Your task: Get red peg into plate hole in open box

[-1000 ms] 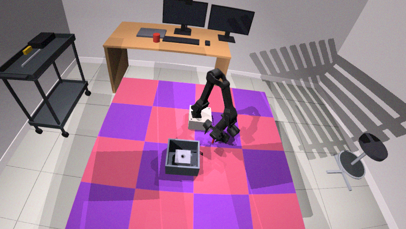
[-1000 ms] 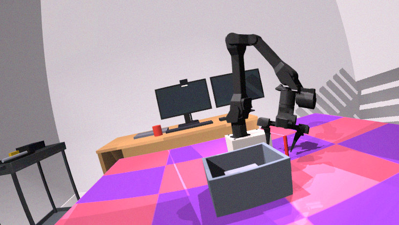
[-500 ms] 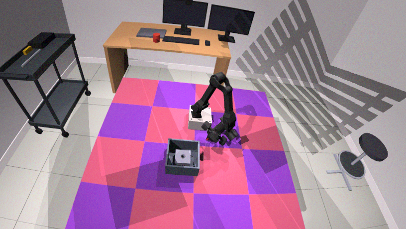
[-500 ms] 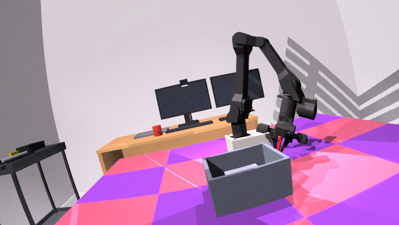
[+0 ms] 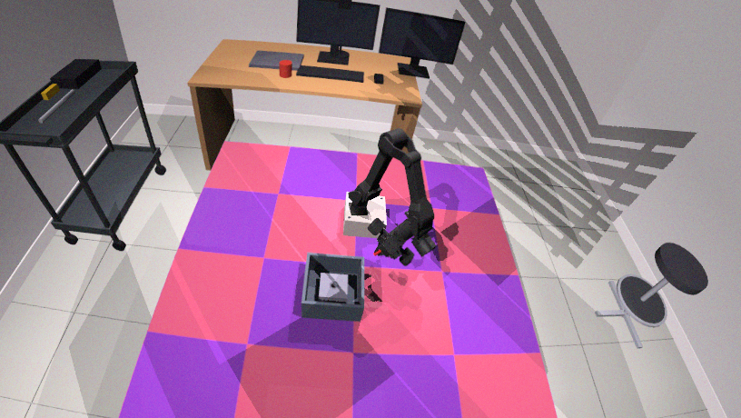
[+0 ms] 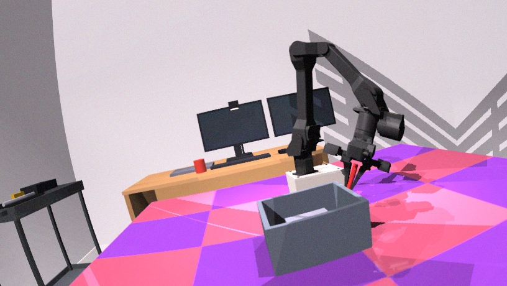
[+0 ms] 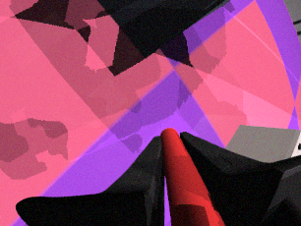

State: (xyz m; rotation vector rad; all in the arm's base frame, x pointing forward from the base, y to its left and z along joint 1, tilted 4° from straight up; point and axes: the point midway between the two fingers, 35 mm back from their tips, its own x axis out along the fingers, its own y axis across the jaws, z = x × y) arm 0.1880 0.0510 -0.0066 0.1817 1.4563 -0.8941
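Now: the plate 12 cm ahead of my gripper tip and 17 cm to the right of it. Round my gripper tip: grey box: 12 cm ahead, 17 cm to the right, 2 cm below; red peg: 1 cm ahead, 1 cm to the left, 3 cm above.
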